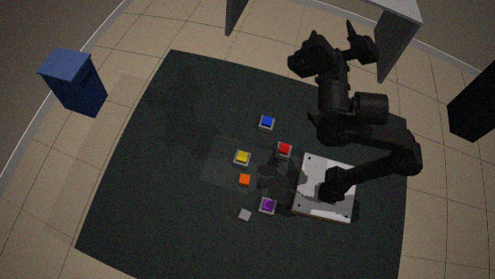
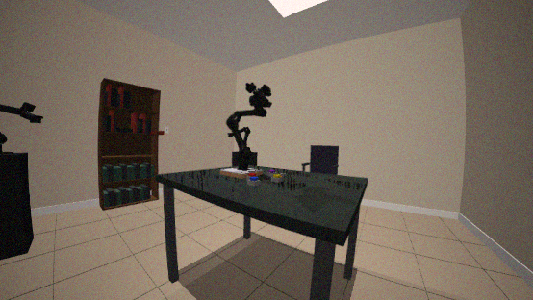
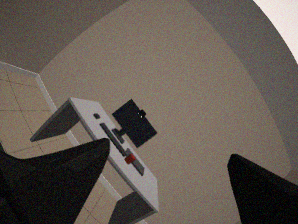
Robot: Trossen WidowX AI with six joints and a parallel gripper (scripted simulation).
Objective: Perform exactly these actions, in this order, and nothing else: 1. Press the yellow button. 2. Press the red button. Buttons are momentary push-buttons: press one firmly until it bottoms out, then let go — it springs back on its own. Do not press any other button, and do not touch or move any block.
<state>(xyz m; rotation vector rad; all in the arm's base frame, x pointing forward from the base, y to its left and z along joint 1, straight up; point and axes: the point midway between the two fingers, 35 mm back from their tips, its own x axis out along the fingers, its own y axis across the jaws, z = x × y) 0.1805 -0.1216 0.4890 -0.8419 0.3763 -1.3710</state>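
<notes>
Right now my gripper tip is 50 cm above the yellow button, 12 cm to the right of it and 12 cm short of it. From my gripper tip the other things lie so: red button 50 cm below, 5 cm to the left; then blue button 50 cm below, 8 cm ahead, 3 cm to the right; then purple button 50 cm below, 25 cm to the left, 1 cm behind.
</notes>
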